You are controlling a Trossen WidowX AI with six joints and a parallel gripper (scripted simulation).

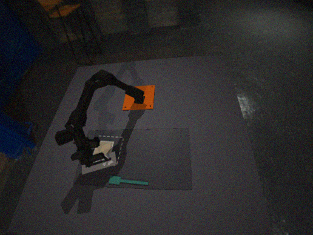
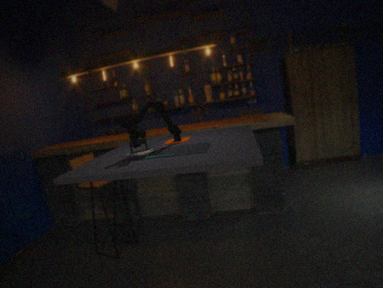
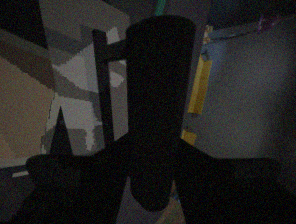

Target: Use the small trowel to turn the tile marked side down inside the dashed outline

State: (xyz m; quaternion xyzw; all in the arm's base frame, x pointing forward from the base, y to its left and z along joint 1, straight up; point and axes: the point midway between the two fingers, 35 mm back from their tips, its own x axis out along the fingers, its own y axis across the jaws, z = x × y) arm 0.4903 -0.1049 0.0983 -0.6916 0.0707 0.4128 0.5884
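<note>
Now: the trowel 20 mm behind my gripper tip, 10 mm to the right of it and 10 mm below it. Also, from my gripper tip: pale tile: 120 mm behind, 80 mm below, 20 mm to the right; then dark mat: 170 mm to the left, 120 mm behind, 100 mm below; then flat teal trowel-shaped piece: 170 mm to the left, 80 mm below, 20 mm ahead.
</note>
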